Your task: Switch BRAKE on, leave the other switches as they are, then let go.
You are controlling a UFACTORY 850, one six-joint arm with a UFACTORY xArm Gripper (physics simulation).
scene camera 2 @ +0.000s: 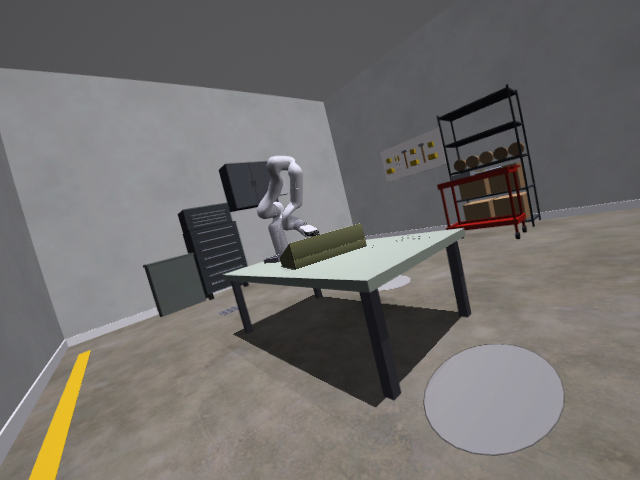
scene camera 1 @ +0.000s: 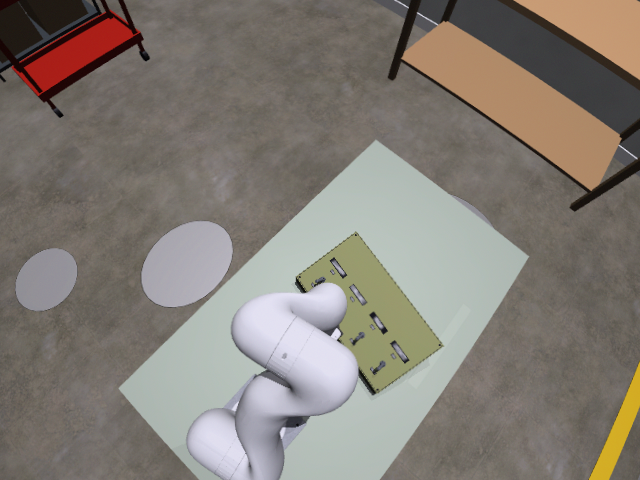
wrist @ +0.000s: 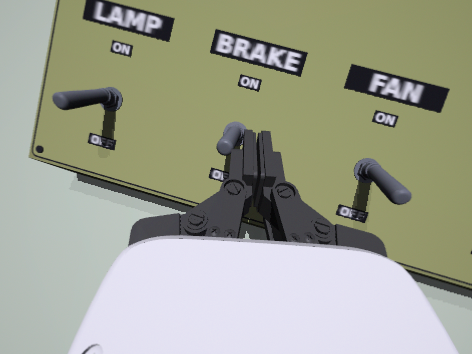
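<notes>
The olive switch panel (scene camera 1: 395, 304) (scene camera 2: 326, 246) (wrist: 310, 25) has several levers. In the wrist view the BRAKE lever (wrist: 230, 138) looks foreshortened, its tip toward the camera and slightly down-left, above its partly covered OFF label (wrist: 218, 174). It appears tilted like the LAMP lever (wrist: 85, 98) and FAN lever (wrist: 384, 182), on the OFF side. My gripper (wrist: 254, 148) is shut and empty; its fingertips are just right of the BRAKE lever, below the BRAKE ON label (wrist: 249, 83). I cannot tell whether they touch the lever. The arm hides the BRAKE lever in scene camera 1.
The panel stands on the pale green table (scene camera 1: 439, 217) (scene camera 2: 403, 258). A fourth lever (scene camera 1: 378, 367) sits at the panel's far end, beyond the FAN lever. The white arm (scene camera 1: 310, 361) (scene camera 2: 295, 183) leans over the panel's lower edge. A red cart (scene camera 2: 483, 223) stands away from the table.
</notes>
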